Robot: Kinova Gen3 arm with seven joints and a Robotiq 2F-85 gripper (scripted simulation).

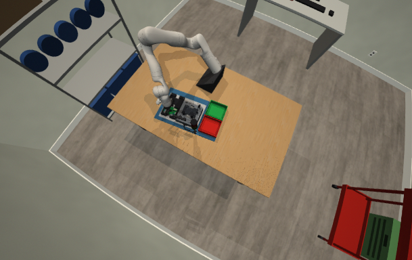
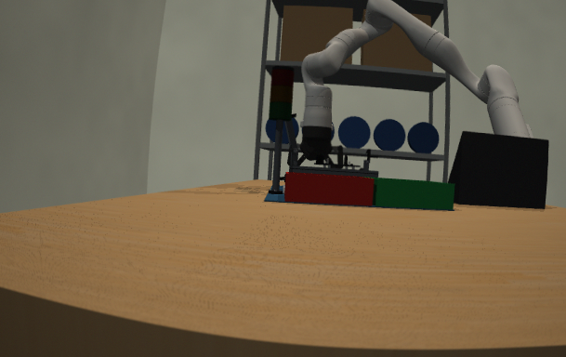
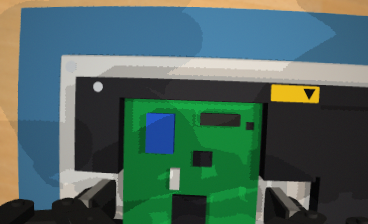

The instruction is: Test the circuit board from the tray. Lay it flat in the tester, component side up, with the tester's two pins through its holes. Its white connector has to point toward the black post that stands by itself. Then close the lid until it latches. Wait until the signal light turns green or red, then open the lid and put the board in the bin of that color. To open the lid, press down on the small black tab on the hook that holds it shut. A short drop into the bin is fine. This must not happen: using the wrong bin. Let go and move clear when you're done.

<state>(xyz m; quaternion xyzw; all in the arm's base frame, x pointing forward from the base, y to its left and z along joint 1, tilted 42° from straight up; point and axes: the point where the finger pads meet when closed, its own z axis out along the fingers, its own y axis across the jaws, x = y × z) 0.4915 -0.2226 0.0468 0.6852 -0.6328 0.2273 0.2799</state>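
Right now my hand is right at the green circuit board. Round my hand: tester lid (70 mm ahead, 180 mm to the left, 160 mm above); red bin (30 mm behind, 370 mm to the left, 10 mm below); green bin (180 mm behind, 350 mm to the left, 10 mm below).
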